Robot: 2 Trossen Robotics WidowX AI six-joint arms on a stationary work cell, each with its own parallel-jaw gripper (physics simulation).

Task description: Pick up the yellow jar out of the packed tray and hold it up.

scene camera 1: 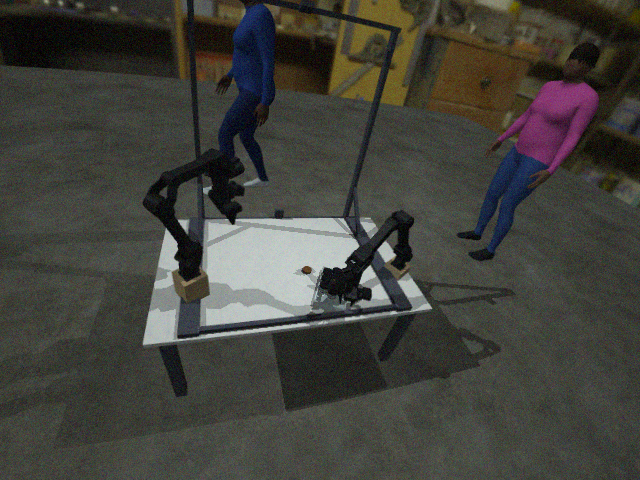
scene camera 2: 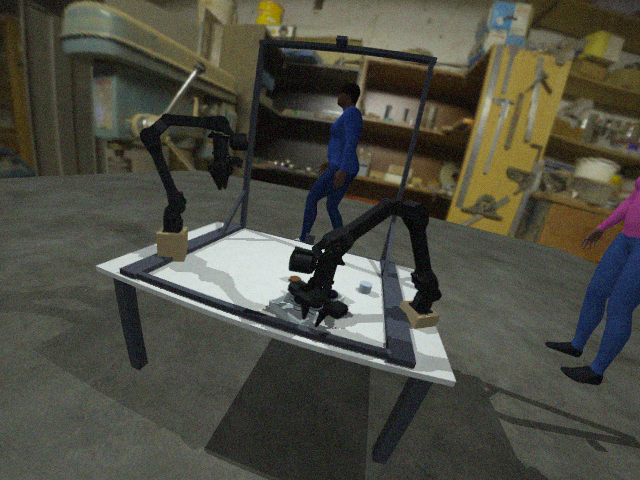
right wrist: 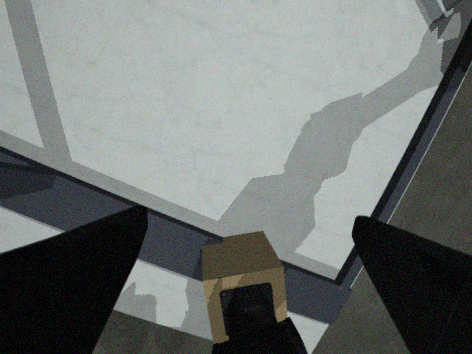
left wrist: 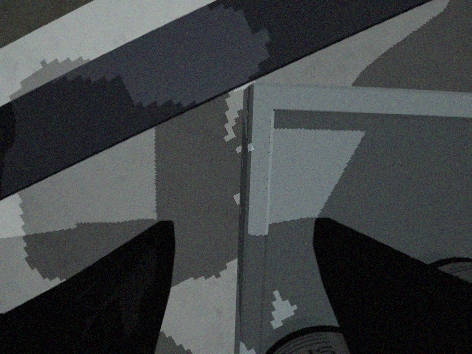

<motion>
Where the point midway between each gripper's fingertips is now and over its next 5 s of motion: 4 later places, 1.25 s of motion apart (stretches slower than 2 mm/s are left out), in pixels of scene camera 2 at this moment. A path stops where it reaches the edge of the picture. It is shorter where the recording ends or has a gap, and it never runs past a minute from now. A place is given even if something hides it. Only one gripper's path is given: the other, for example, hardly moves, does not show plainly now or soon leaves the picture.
The left gripper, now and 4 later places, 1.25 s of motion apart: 309, 322; 309, 306; 310, 313; 304, 324; 303, 303
</motion>
